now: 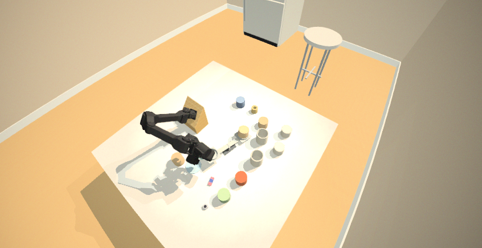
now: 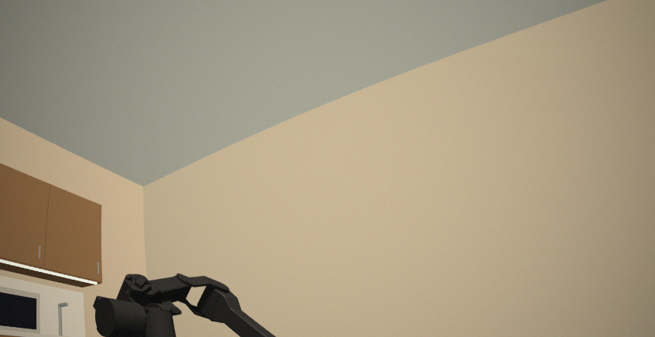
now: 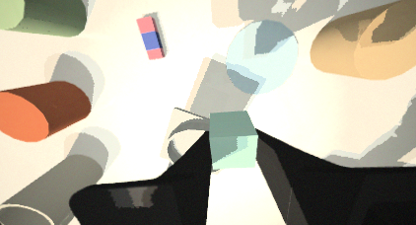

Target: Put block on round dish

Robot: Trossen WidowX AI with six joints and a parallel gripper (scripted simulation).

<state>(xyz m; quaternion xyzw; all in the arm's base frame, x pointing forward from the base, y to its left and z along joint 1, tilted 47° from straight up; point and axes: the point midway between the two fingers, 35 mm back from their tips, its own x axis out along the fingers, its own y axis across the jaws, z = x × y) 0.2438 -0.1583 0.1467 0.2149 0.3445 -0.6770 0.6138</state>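
My gripper tip is now 60 mm past the pale blue round dish, 50 mm to the left of it and 120 mm above it. From my gripper tip the other things lie so: green cylinder 240 mm ahead, 110 mm to the right, 80 mm below; pale green block 10 mm above.
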